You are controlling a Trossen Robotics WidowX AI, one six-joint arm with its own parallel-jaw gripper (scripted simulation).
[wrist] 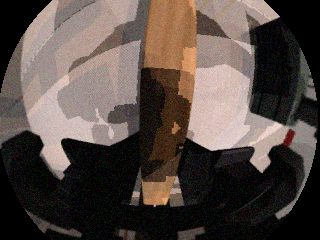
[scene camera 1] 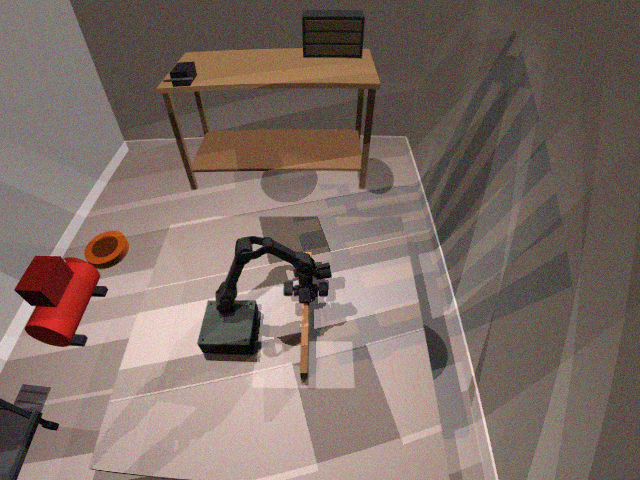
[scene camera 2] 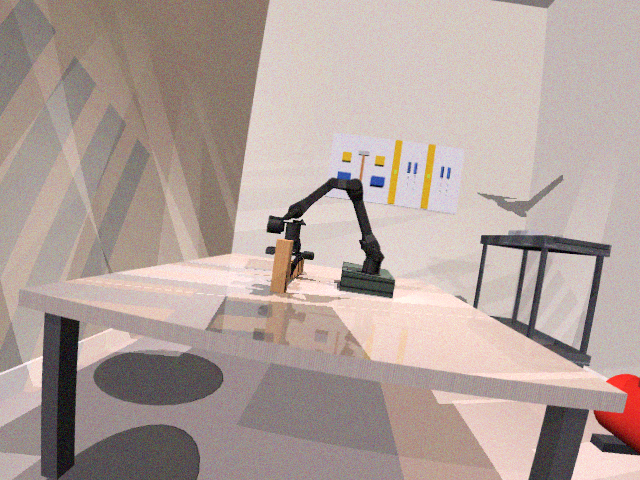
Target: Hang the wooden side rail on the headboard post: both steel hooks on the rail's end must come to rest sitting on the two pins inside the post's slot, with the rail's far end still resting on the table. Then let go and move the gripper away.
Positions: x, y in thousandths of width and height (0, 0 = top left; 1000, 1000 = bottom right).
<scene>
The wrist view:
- my gripper: 495, 552
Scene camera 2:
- wooden headboard post: 440, 557
</scene>
